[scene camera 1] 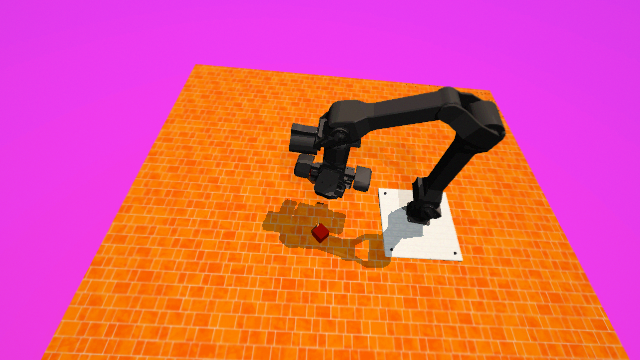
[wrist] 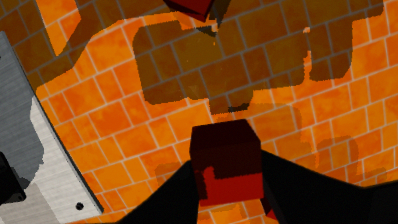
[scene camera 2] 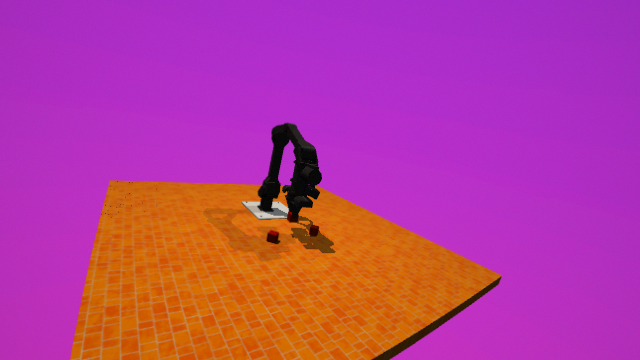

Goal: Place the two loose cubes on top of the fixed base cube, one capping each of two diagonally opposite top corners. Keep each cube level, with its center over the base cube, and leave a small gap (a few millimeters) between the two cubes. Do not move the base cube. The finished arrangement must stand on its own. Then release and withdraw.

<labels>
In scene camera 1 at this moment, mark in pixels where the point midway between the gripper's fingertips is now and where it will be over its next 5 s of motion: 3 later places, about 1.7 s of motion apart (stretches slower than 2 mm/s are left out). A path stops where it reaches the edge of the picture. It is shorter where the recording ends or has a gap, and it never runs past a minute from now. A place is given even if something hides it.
My gripper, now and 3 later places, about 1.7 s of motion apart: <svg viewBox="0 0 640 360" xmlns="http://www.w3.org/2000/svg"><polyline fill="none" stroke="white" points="330,189 320,204 314,226 315,223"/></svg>
</labels>
